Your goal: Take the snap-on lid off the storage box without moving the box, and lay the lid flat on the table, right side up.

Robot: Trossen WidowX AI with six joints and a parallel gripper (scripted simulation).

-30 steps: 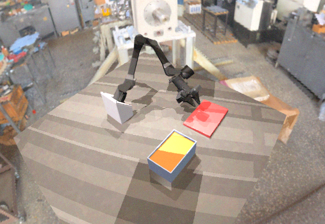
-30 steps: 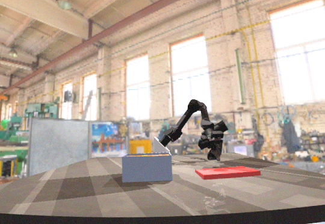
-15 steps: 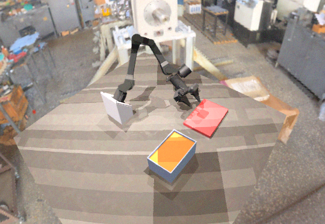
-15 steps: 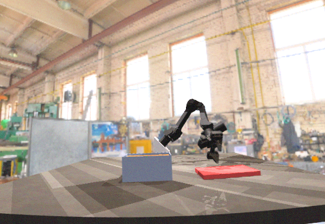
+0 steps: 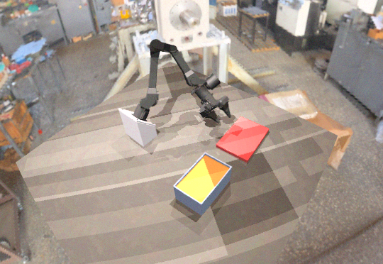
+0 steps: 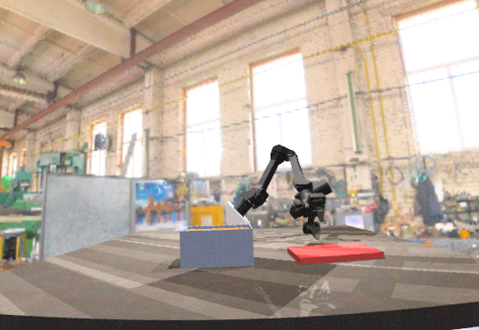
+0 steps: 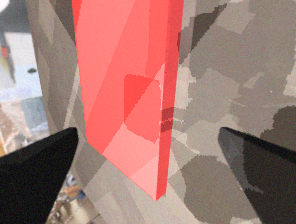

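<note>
Now: gripper tip 12 cm short of the flat red lid, 5 cm above it and 1 cm to the right of it. The rest, counted from my gripper tip: storage box: 35 cm to the right, 15 cm ahead, 1 cm below.
</note>
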